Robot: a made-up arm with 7 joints. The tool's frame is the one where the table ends. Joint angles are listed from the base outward.
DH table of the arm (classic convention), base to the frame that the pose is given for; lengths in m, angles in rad. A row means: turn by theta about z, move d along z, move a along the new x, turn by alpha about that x. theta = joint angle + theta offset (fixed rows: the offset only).
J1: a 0  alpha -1.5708  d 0.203  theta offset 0
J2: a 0  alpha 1.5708  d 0  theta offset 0
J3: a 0.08  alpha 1.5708  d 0.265  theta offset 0
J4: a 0.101  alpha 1.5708  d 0  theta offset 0
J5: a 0  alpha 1.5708  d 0.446  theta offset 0
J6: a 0.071  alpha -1.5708  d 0  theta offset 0
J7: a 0  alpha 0  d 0.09  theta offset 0
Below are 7 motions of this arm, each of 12 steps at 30 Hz.
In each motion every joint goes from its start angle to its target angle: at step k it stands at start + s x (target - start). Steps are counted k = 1, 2, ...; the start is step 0. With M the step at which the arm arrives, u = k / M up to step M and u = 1 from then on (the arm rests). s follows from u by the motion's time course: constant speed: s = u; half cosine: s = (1 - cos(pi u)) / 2; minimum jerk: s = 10 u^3 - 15 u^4 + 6 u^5.
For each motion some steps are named. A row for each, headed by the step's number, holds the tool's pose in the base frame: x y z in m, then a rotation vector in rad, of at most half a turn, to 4 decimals.
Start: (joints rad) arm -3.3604 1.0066 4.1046 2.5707 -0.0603 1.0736 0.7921
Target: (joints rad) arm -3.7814 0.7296 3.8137 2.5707 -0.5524 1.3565 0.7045
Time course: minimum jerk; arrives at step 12
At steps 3, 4, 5, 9, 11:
3: -0.4281 0.3883 0.7935 -1.2235 -0.5301 -2.1716
4: -0.3873 0.3924 0.8160 -1.2754 -0.4122 -2.2674
5: -0.3350 0.3918 0.8432 -1.3414 -0.2497 -2.3845
9: -0.1446 0.3299 0.9305 1.4982 -0.5190 2.6209
11: -0.1163 0.3101 0.9421 1.4479 -0.6438 2.5219

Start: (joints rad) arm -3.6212 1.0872 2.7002 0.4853 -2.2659 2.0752 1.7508
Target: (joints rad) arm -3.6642 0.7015 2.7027 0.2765 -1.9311 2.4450 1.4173
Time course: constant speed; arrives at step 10
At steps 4, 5, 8, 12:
4: 0.1050 -0.3528 0.4136 0.2148 -1.2386 0.2056
5: 0.1084 -0.3520 0.3919 0.2499 -1.2138 0.1094
8: 0.1117 -0.3442 0.3284 0.3386 -1.1203 -0.1848
12: 0.1086 -0.3344 0.2886 0.3823 -1.0428 -0.3841

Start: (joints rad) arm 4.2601 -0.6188 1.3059 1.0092 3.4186 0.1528 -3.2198
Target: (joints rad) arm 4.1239 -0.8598 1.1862 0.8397 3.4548 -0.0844 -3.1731
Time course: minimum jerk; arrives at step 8
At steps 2, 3, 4, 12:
2: 0.4366 -0.3402 0.2890 1.8587 -0.5289 1.2182
3: 0.4111 -0.3534 0.2853 1.8504 -0.5836 1.1348
4: 0.3769 -0.3681 0.2821 1.8329 -0.6580 1.0290
12: 0.2991 -0.3897 0.2809 1.7681 -0.8327 0.8097

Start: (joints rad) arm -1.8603 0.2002 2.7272 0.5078 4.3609 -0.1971 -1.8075
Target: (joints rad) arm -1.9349 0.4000 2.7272 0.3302 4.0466 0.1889 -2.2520
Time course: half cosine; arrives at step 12
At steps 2, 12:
2: 0.2011 0.3722 0.1278 -1.7481 1.8054 0.4001
12: 0.2200 0.3197 0.1116 -2.0050 1.2233 -0.2541

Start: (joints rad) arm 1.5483 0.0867 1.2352 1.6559 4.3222 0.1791 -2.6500
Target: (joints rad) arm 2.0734 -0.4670 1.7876 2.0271 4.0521 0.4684 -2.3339
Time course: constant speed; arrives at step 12
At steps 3, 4, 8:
3: -0.6067 -0.0104 0.6482 -1.1428 -0.7359 1.1786
4: -0.5963 -0.0840 0.6644 -1.0537 -0.7662 1.2464
8: -0.4846 -0.3668 0.6939 -0.6990 -0.8635 1.5447

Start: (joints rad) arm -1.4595 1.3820 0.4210 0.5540 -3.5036 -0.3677 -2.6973
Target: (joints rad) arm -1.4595 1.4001 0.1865 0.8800 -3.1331 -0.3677 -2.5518
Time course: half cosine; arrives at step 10
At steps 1, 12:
1: 0.1016 0.1029 -0.1599 -1.7838 1.1597 0.8943
12: 0.0902 -0.0148 -0.2616 -1.3875 2.0233 0.9704

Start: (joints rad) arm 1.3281 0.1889 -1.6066 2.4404 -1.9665 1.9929 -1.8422
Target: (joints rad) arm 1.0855 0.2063 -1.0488 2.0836 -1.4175 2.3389 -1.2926
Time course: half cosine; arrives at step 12
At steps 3, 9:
3: 0.3056 -0.0438 0.9074 1.6871 0.0381 -1.2340
9: 0.4515 -0.0137 0.7563 1.8946 0.3075 -1.0830

